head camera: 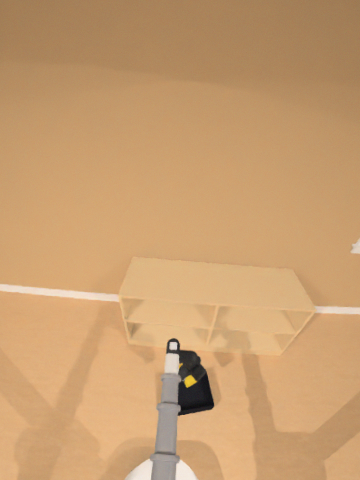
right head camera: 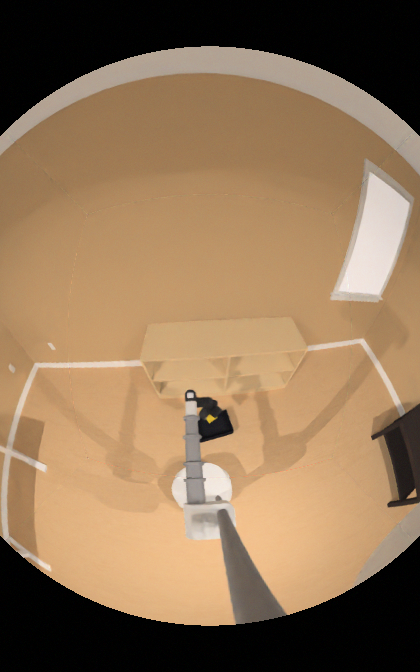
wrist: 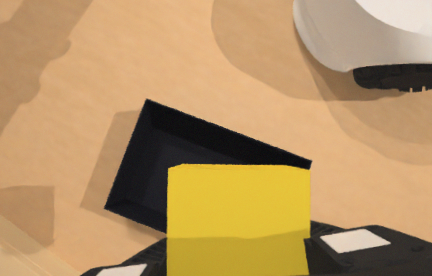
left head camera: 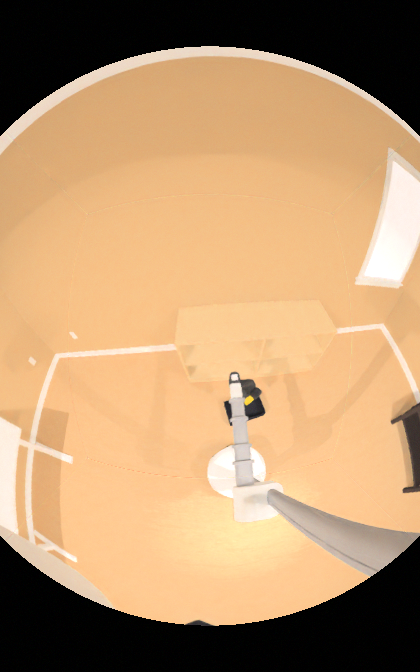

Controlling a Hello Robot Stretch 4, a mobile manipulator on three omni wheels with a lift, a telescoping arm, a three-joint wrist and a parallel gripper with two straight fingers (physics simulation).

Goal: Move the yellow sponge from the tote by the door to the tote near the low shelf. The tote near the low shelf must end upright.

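Frame: origin at the robot's base, x ahead, y left, z up, level; centimetres.
Where they show: gripper, between the fingertips: (wrist: 233, 244).
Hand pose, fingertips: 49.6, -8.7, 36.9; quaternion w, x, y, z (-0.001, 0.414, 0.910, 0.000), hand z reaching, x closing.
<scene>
After its pixels a point has its place, as x, y, z.
My gripper (head camera: 193, 376) @(49.6, -8.7, 36.9) (wrist: 233, 244) @(49.6, -8.7, 36.9) is shut on the yellow sponge (head camera: 190, 381) @(45.6, -10.0, 41.4) (left head camera: 249, 400) @(45.4, -10.6, 41.2) (right head camera: 211, 419) (wrist: 238, 200) @(46.7, -10.5, 41.4), with one black finger on each side of it. The black tote near the low shelf (head camera: 197, 400) @(48.7, -18.6, -2.4) (left head camera: 257, 411) @(48.3, -23.3, -2.4) (right head camera: 219, 430) (wrist: 134, 165) @(56.5, -25.1, -0.1) stands upright on the floor, open side up. The sponge hangs above the tote and covers its lower right part in the wrist view. The arm hides part of the tote in the head views. The tote by the door cannot be made out for certain; a small dark edge (left head camera: 199, 623) shows at the bottom of the left head view.
The low wooden shelf (head camera: 215, 282) @(98.9, -24.9, 58.3) (left head camera: 250, 320) @(97.8, -18.3, 58.3) (right head camera: 225, 340) stands against the wall just beyond the tote. My white base (left head camera: 219, 472) @(0.3, 11.7, 18.7) (right head camera: 180, 487) (wrist: 325, 40) @(18.0, -6.9, 4.8) is on the tote's other side. A dark table (left head camera: 414, 440) @(-35.8, -189.9, 12.3) (right head camera: 411, 450) stands at the right. A white table (left head camera: 7, 475) @(-38.7, 164.4, 69.3) stands at the left.
</scene>
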